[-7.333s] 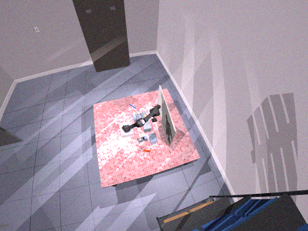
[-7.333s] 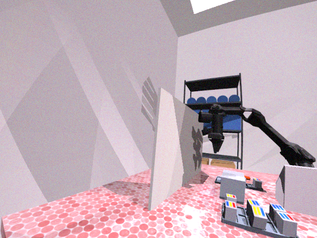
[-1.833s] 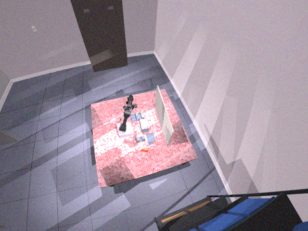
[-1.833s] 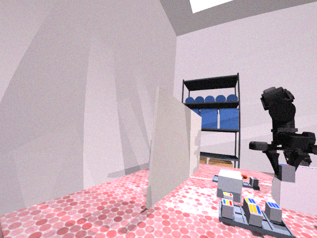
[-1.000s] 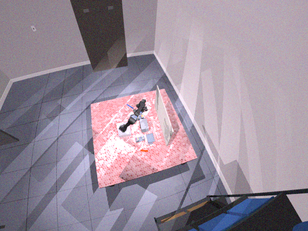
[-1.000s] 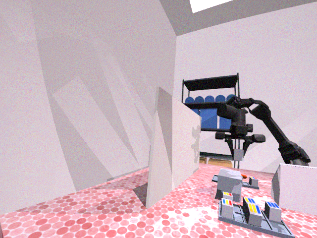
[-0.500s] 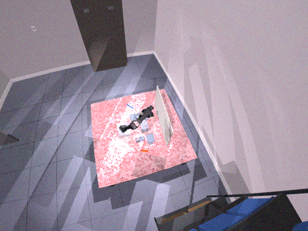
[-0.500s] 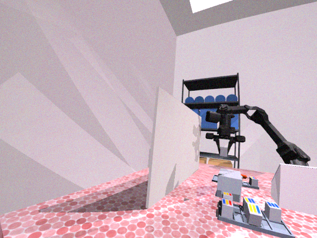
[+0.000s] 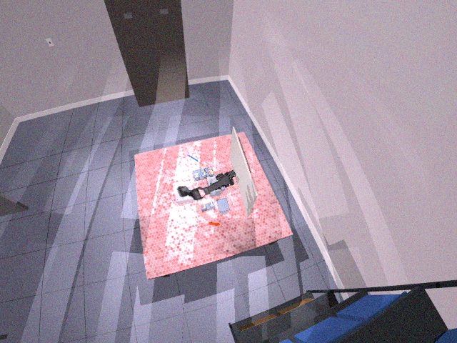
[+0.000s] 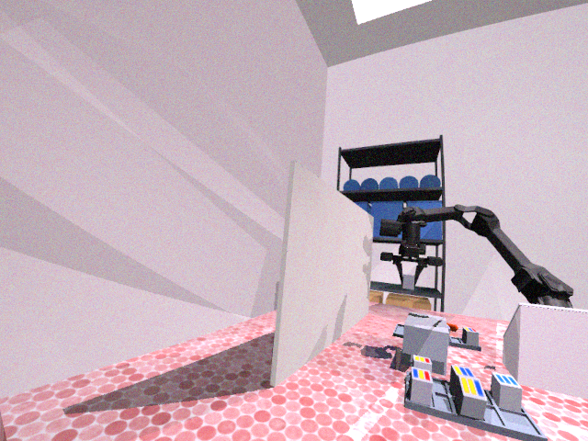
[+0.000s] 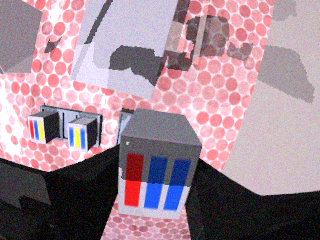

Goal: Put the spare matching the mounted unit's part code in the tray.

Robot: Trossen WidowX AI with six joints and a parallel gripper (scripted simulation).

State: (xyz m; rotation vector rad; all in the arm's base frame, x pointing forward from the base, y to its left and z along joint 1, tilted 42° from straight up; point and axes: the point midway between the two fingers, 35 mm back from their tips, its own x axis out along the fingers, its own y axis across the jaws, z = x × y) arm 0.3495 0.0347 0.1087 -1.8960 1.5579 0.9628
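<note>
Right now the grey-blue tray is 80 mm to the right of my gripper tip and 170 mm below it. Also, from my gripper tip: tall white panel: 180 mm ahead, 120 mm to the left, 50 mm above; mounted unit: 70 mm behind, 110 mm to the left, 130 mm below; grey rack: 160 mm behind, 280 mm to the left, 170 mm below.
</note>
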